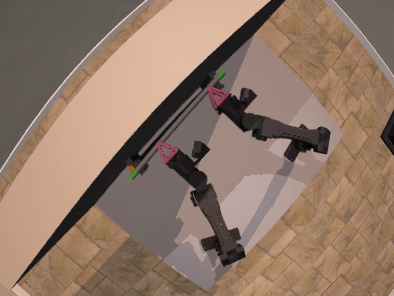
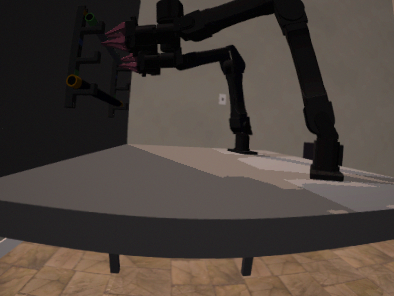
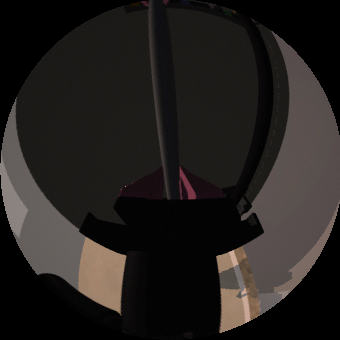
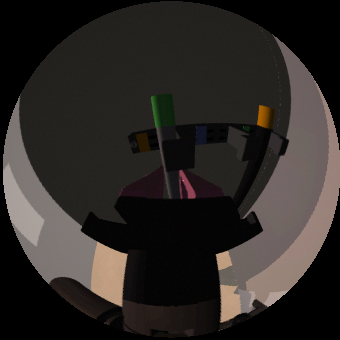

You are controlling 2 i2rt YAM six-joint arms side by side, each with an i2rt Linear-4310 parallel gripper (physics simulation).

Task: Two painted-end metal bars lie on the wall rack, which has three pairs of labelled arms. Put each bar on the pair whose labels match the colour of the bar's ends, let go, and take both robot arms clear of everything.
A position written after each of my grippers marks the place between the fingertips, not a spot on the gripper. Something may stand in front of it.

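Left gripper [image 2: 101, 40], [image 3: 171, 169]. Right gripper [image 4: 171, 168]. Green-ended bar [image 4: 162, 104]. Orange-ended bar [image 4: 265, 114].
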